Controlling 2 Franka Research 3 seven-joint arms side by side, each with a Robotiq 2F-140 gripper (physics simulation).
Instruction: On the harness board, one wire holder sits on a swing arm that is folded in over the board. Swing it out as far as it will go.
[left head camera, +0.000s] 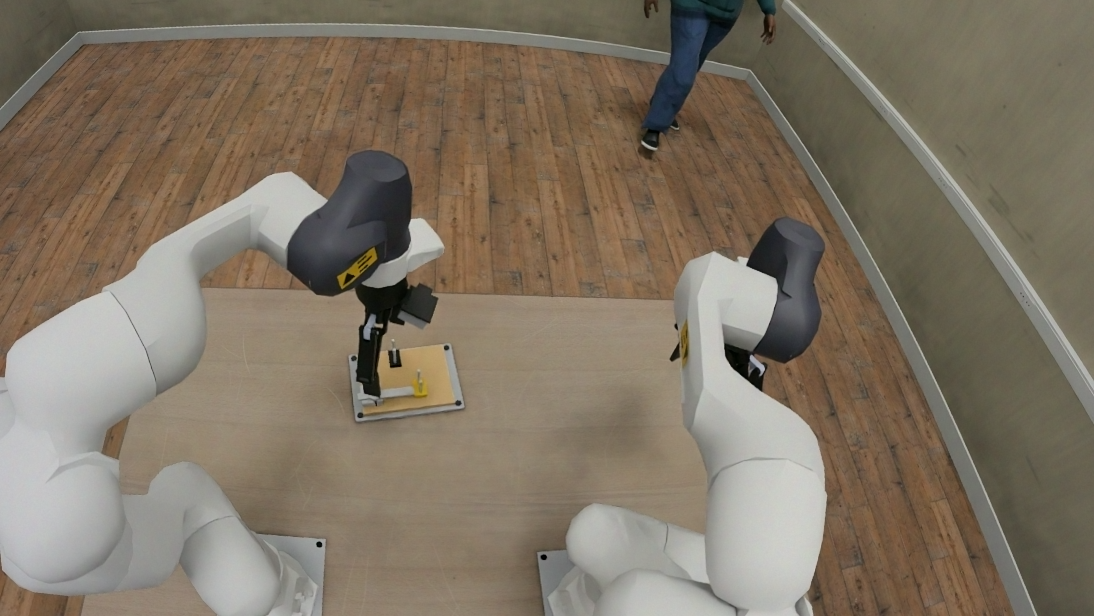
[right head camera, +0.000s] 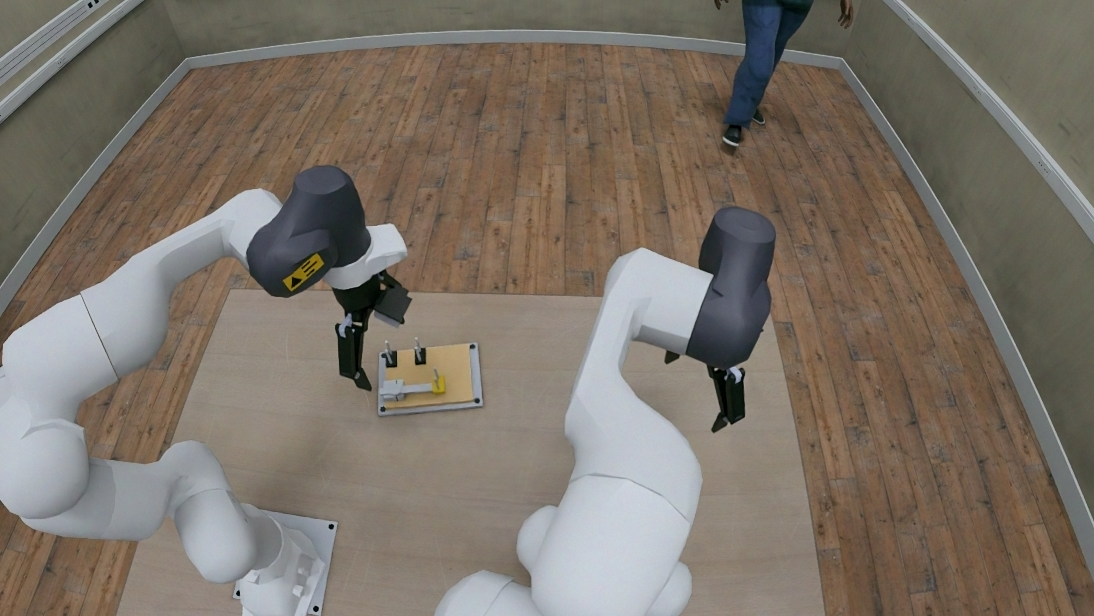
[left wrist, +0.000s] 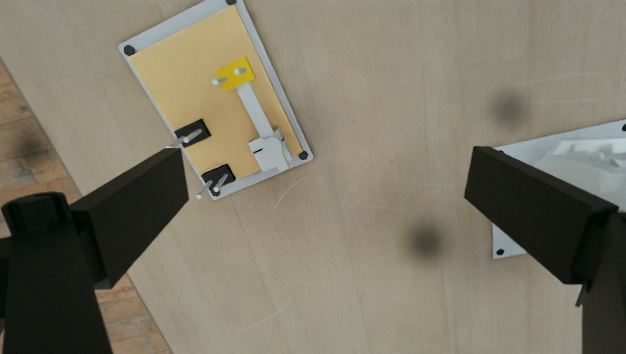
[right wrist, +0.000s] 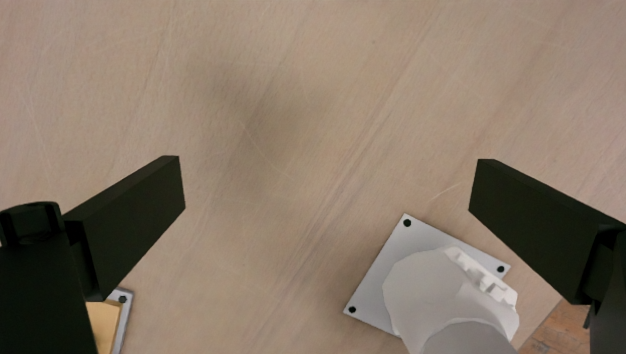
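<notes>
The harness board lies on the table. Its yellow wire holder has two upright pins and sits at the end of a grey swing arm, folded in over the board from a grey hinge block at the left edge in the head views. My left gripper is open above the table by the board's left edge, hiding part of the hinge in the left head view. My right gripper is open and far right of the board.
Two black wire holders with pins stand at the board's back edge in the right head view. Arm base plates are at the table's near side. A person walks beyond the table.
</notes>
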